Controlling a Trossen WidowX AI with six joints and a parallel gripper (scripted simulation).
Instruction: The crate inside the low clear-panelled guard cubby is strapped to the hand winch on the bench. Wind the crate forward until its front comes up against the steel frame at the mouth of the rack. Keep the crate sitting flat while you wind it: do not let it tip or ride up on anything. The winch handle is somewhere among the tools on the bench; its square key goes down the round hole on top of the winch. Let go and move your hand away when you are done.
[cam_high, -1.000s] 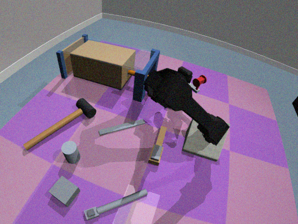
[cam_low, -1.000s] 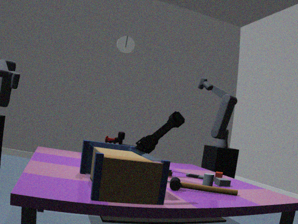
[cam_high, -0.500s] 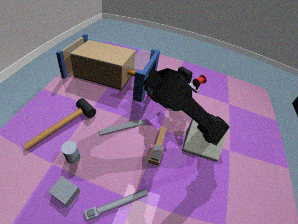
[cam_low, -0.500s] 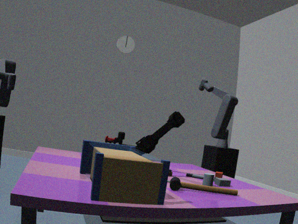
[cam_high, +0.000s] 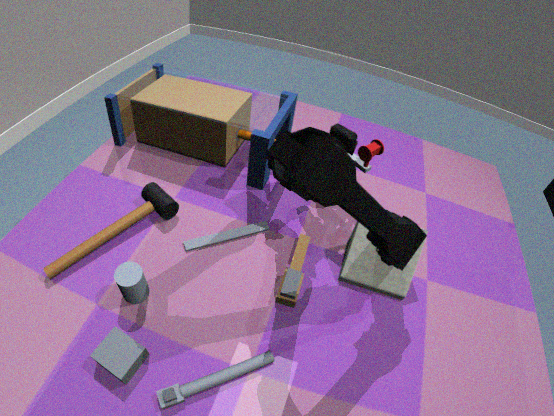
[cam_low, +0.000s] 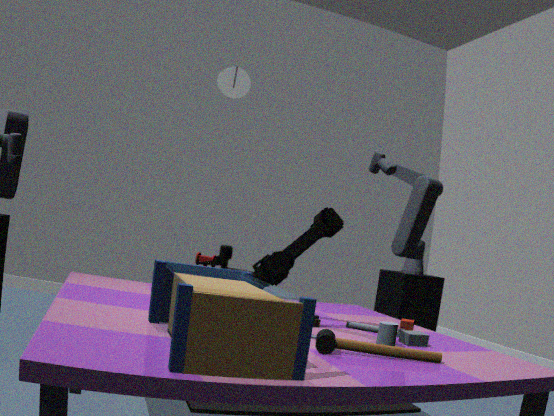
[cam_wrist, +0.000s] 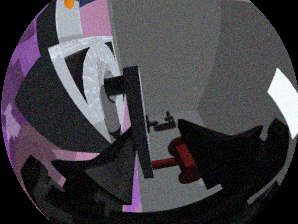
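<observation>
Right now the grey crank handle is 20 mm to the left of my gripper tip, 10 mm below it and 10 mm behind it. Also, from my gripper tip: grey winch: 100 mm below, 30 mm to the right, 30 mm ahead; blue frame: 210 mm ahead, 20 mm to the right, 20 mm below; red knob: 40 mm to the left, 40 mm behind, 20 mm above.
</observation>
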